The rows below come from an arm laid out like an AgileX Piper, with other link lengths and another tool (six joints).
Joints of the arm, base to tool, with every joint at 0 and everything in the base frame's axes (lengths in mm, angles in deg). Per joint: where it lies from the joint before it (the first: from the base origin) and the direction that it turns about. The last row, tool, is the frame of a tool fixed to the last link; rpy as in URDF.
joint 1: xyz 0 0 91.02 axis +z
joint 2: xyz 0 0 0 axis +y
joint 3: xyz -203.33 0 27.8 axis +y
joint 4: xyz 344.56 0 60.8 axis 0.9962 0 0.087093
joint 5: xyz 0 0 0 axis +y
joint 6: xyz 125.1 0 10.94 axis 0.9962 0 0.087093
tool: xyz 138.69 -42 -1.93 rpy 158.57 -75.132 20.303
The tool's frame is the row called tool.
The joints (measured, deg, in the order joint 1, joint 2, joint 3, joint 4, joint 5, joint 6), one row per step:
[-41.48 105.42 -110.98 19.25 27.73 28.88]
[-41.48 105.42 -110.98 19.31 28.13 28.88]
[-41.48 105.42 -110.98 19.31 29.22 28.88]
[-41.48 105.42 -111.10 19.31 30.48 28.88]
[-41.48 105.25 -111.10 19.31 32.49 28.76]
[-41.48 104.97 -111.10 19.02 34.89 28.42]
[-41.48 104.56 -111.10 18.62 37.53 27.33]
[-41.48 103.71 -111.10 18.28 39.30 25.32]
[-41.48 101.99 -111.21 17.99 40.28 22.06]
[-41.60 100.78 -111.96 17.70 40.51 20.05]
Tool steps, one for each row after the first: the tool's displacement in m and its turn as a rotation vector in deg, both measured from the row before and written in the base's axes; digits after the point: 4 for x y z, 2 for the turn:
[-0.0002 0.0010 -0.0016 0.28 0.26 0.14]
[-0.0007 0.0025 -0.0043 0.63 0.81 0.35]
[-0.0009 0.0029 -0.0038 0.65 0.85 0.41]
[-0.0021 0.0050 -0.0059 0.95 1.43 0.69]
[-0.0036 0.0054 -0.0061 0.72 1.94 0.84]
[-0.0049 0.0055 -0.0052 0.09 2.43 1.18]
[-0.0050 0.0036 0.0033 -1.39 1.81 1.31]
[-0.0060 0.0025 0.0172 -3.46 0.99 1.58]
[-0.0047 -0.0002 0.0202 -2.99 -0.21 0.67]

